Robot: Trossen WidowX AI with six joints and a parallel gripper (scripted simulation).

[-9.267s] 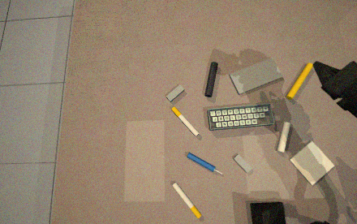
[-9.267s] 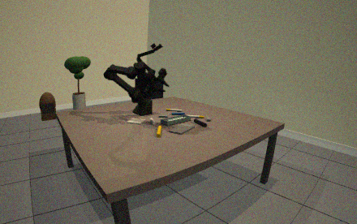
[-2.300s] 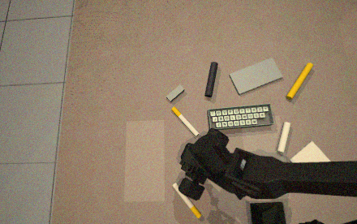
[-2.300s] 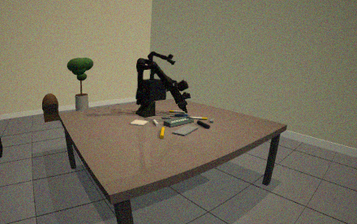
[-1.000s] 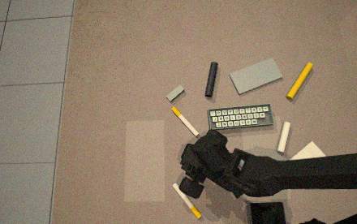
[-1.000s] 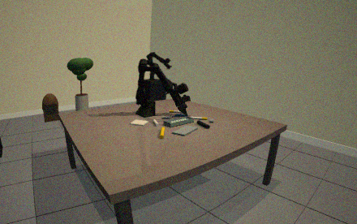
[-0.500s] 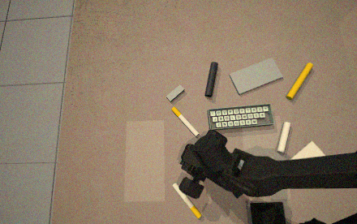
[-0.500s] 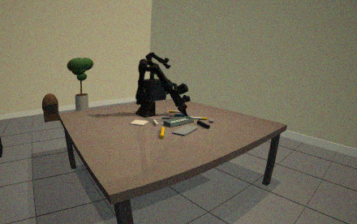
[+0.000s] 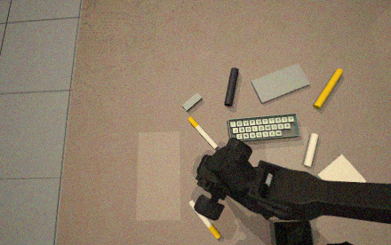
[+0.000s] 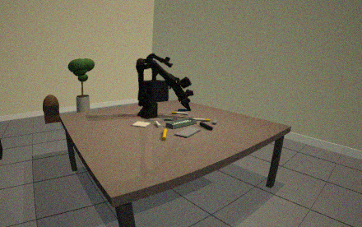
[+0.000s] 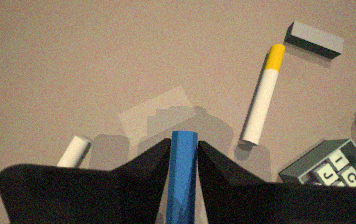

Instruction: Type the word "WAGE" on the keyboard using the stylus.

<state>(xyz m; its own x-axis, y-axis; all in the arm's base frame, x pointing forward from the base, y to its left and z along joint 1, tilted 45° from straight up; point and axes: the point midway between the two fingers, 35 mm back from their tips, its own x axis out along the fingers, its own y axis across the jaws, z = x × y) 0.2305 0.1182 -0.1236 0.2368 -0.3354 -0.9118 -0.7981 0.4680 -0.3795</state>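
Now: gripper tip 6 cm to the left of the blue stylus and 4 cm past it. Round my gripper tip: small grey block (21 cm ahead, 5 cm below, 2 cm to the left); black cylinder (24 cm ahead, 11 cm to the right, 5 cm below); grey plate (26 cm to the right, 23 cm ahead, 5 cm below).
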